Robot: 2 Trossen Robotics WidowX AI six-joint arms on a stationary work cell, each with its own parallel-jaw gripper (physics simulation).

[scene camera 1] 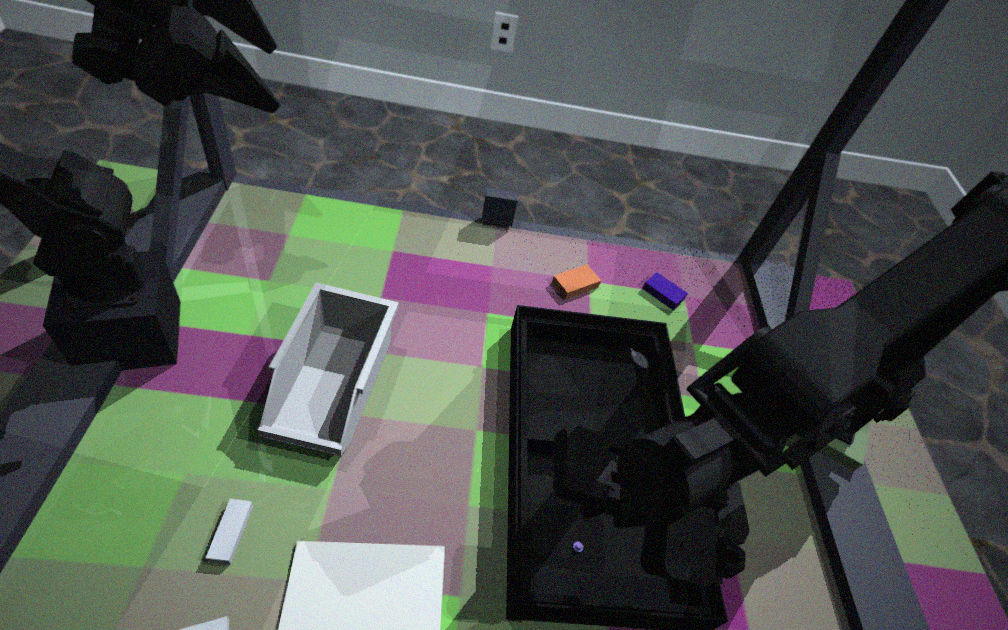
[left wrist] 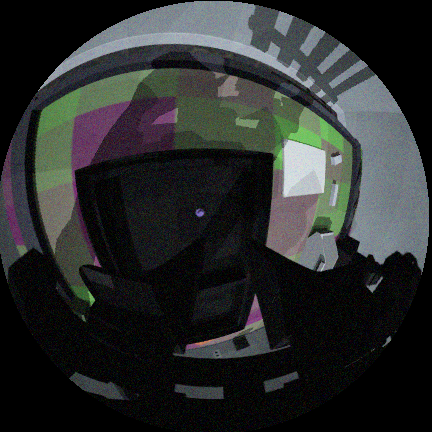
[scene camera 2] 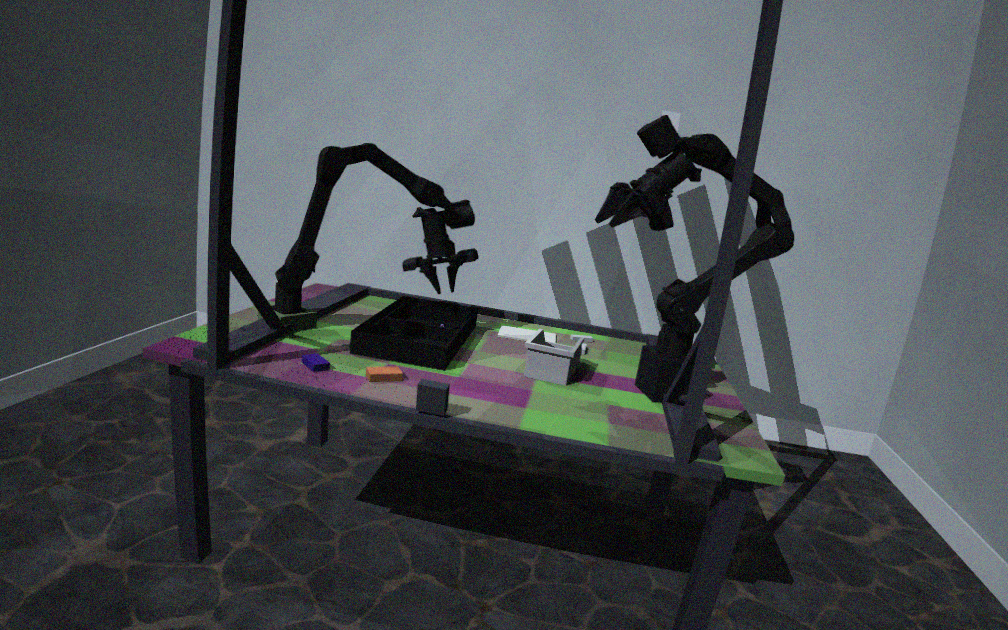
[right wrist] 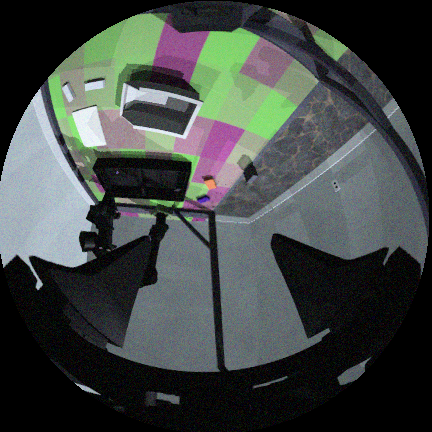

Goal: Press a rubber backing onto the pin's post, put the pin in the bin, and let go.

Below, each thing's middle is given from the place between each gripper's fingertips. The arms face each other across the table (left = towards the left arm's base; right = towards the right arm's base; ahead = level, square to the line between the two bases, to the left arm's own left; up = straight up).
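Right gripper 100 mm short of the open box point(scene camera 1: 324, 371), 60 mm to the right of it, 310 mm above it. Black two-compartment bin point(scene camera 1: 566, 367), from my right hand: 380 mm to the left, 150 mm ahead, 320 mm below.
Left hand 12 cm past the black two-compartment bin, 2 cm to the right of it, 7 cm above it. Open box, from my left hand: 17 cm behind, 30 cm to the right, 6 cm below.
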